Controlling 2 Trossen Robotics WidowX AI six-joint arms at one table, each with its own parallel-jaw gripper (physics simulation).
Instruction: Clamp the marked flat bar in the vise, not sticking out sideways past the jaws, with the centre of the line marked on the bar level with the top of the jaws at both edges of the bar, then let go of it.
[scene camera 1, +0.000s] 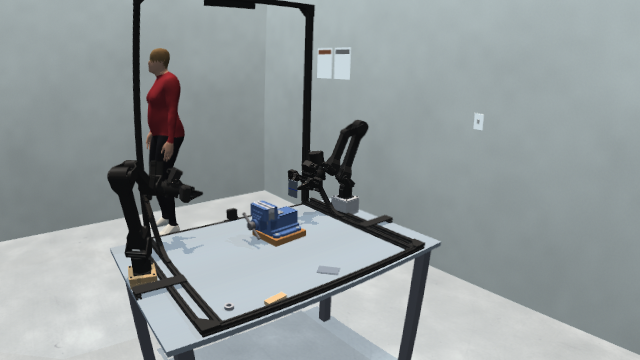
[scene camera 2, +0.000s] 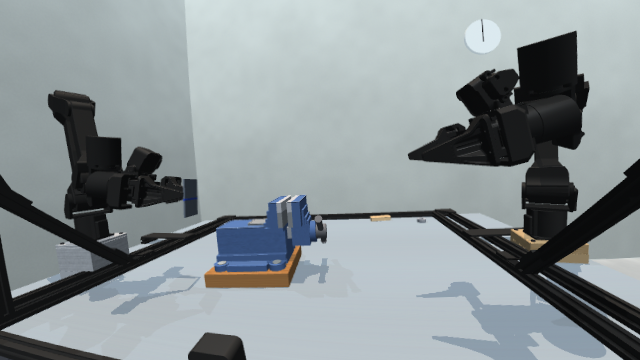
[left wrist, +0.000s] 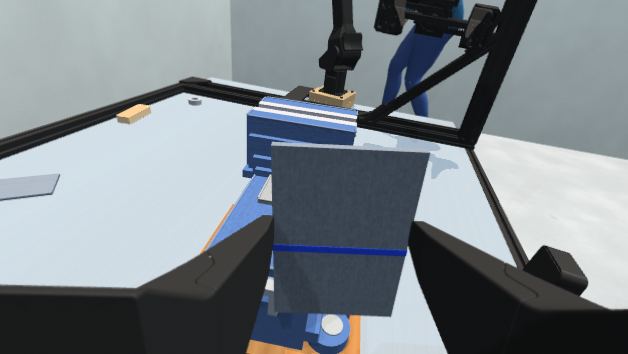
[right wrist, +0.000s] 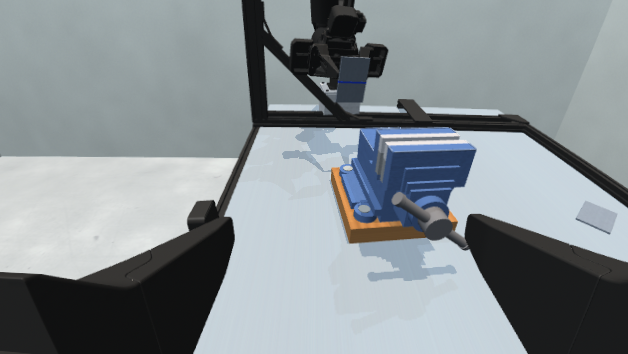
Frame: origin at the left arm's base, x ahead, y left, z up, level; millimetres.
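Seen in the pictures: left gripper, fingertip midpoint: (scene camera 1: 293, 187) (scene camera 2: 189, 194) (left wrist: 341, 229) (right wrist: 352, 76); right gripper, fingertip midpoint: (scene camera 1: 198, 190) (scene camera 2: 414, 157) (left wrist: 432, 35) (right wrist: 349, 227); left arm's base, link origin: (scene camera 1: 345, 196) (scene camera 2: 93, 238); right arm's base, link origin: (scene camera 1: 141, 270) (scene camera 2: 545, 235) (left wrist: 333, 91).
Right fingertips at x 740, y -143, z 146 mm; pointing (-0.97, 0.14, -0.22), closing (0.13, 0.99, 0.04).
Note:
Offsets run from my right fingertips to a thing's top centre. "*": to the spot under its first point.
A grey flat bar {10 mm down, 423 mm back, 101 mm left} (scene camera 1: 293, 188) (scene camera 2: 190, 205) (left wrist: 345, 200) (right wrist: 353, 72) with a blue line across it is upright in the air. My left gripper (scene camera 2: 183, 191) (left wrist: 341, 229) is shut on its two side edges, near the line. The blue vise (scene camera 1: 275, 220) (scene camera 2: 255, 242) (left wrist: 300, 131) (right wrist: 425, 165) stands on an orange wooden base. Its light jaws show a narrow gap between them, and its grey screw handle faces the right arm. The bar is apart from the vise, on the side away from the handle. My right gripper (scene camera 2: 410, 156) (right wrist: 349, 227) is open and empty, apart from the vise on its handle side.
A grey plate {225 mm down, 229 mm back, 506 mm left} (scene camera 1: 328, 270) (left wrist: 30, 186) (right wrist: 597, 217), a tan block {213 mm down, 47 mm ahead, 535 mm left} (scene camera 1: 275, 299) (scene camera 2: 380, 218) (left wrist: 134, 113) and a small grey ring {216 mm down, 184 mm ahead, 474 mm left} (scene camera 1: 229, 304) (left wrist: 195, 99) lie on the table. A black frame borders the table, with uprights. A small black box {* 195 mm down, 242 mm back, 124 mm right} (scene camera 1: 232, 214) (scene camera 2: 217, 347) is at one edge.

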